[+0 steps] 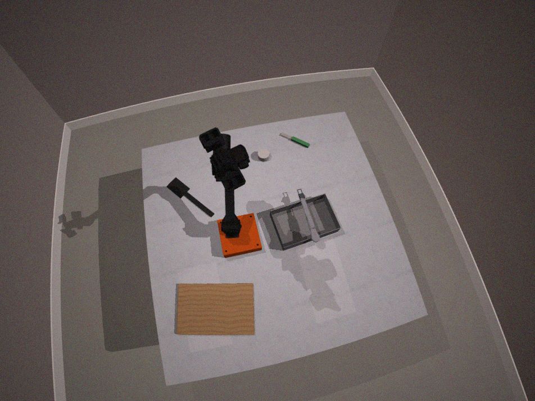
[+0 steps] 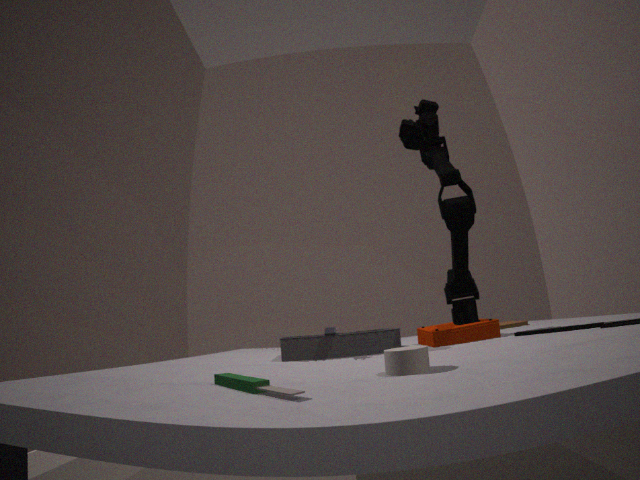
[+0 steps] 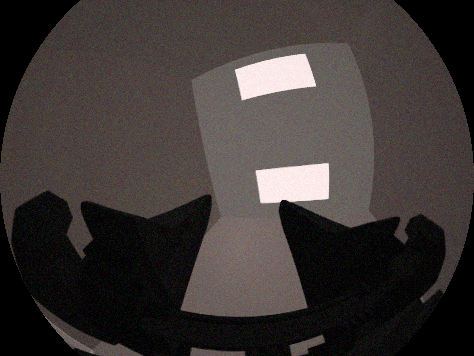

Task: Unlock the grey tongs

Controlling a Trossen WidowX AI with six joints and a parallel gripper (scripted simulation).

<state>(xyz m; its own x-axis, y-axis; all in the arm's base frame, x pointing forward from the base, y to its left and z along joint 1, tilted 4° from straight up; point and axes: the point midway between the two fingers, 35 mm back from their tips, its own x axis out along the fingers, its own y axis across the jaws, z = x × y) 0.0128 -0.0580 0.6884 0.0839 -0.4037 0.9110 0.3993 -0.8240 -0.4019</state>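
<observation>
Now: the roasting tin 740 mm below my gripper tip, 330 mm ahead of it and 50 mm to the left of it. Also, from my gripper tip: black spatula (770 mm below, 270 mm to the left, 270 mm behind); then white cylinder (750 mm below, 480 mm to the left, 160 mm ahead); then wooden board (760 mm below, 330 mm to the right, 150 mm behind).
</observation>
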